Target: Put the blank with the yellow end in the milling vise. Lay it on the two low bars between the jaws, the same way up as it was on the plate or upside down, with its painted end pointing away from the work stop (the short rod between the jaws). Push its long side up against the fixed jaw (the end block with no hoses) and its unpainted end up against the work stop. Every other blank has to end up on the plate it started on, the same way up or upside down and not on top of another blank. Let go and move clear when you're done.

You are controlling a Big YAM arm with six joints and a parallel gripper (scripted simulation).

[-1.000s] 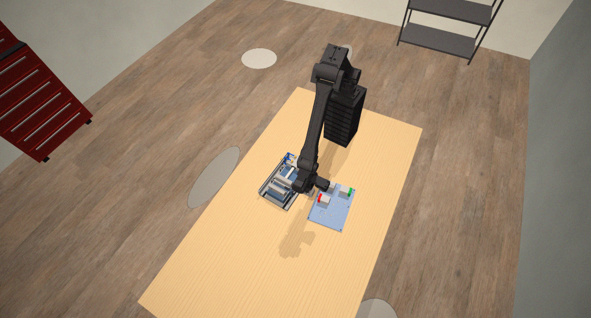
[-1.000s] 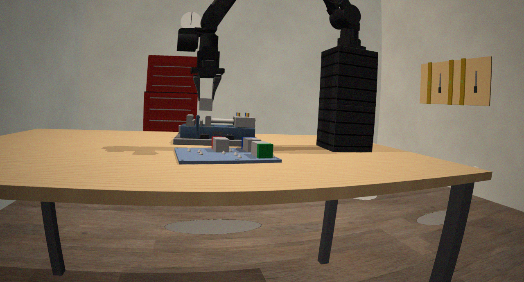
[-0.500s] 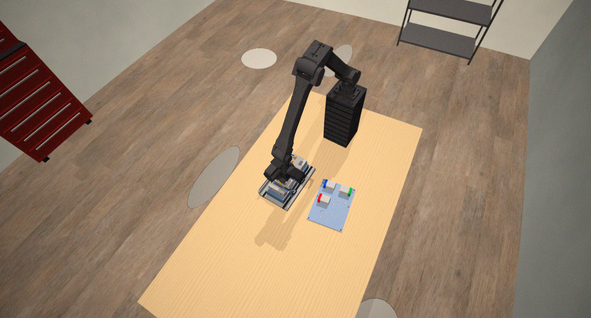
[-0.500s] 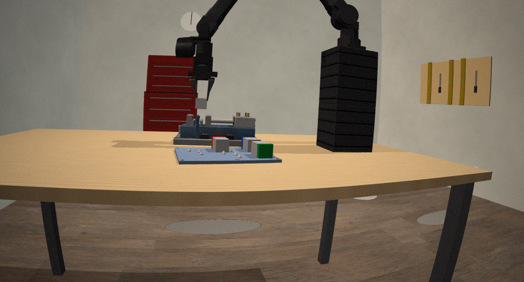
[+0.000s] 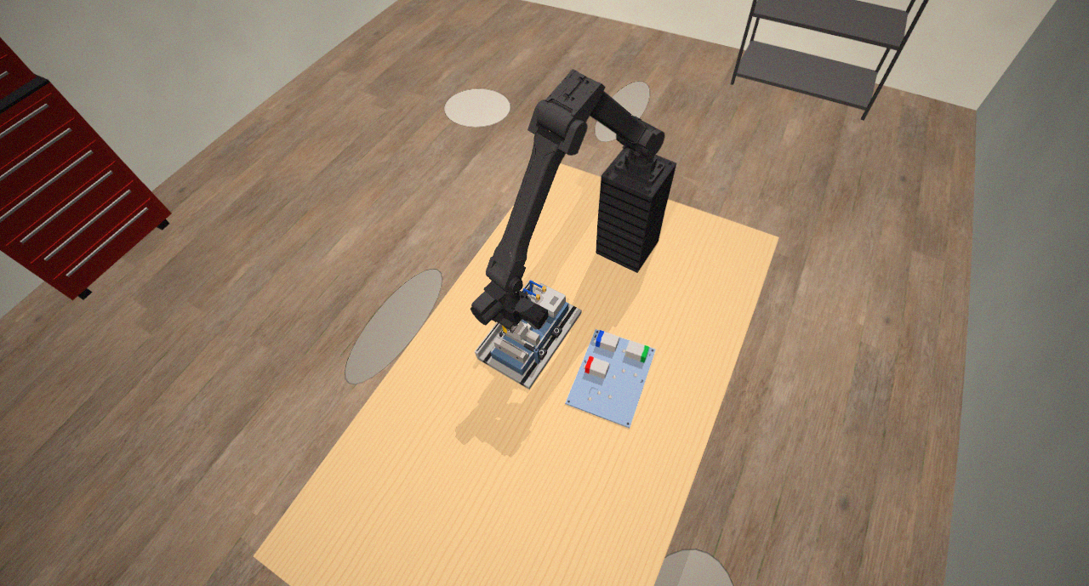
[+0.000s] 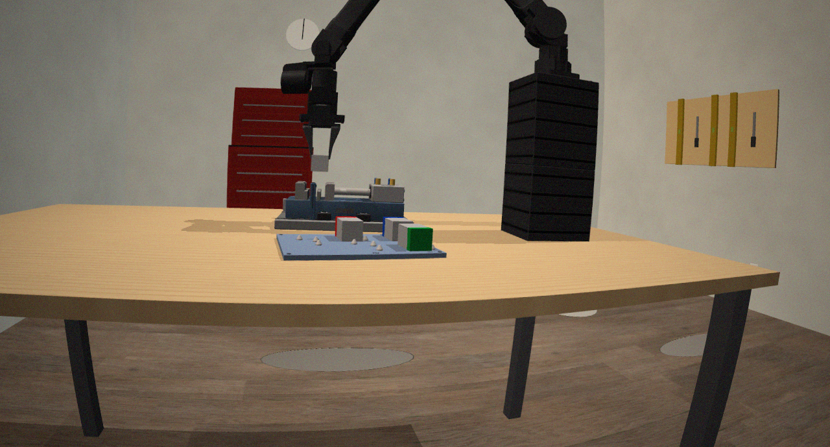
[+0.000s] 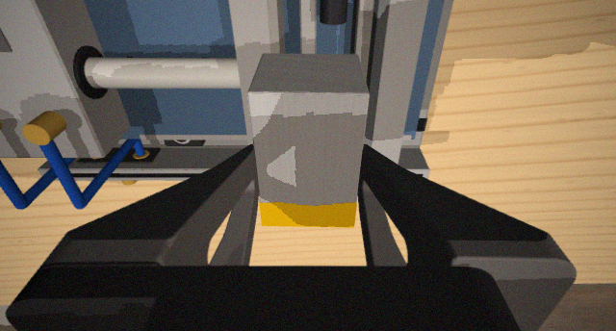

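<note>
Right now the yellow-ended blank is 2 cm below my hand. The rest, counted from my hand: work stop rod (1 cm ahead, 5 cm to the left, 7 cm below); then fixed jaw (4 cm ahead, 1 cm to the left, 8 cm below); then moving jaw (2 cm behind, 8 cm below).
</note>
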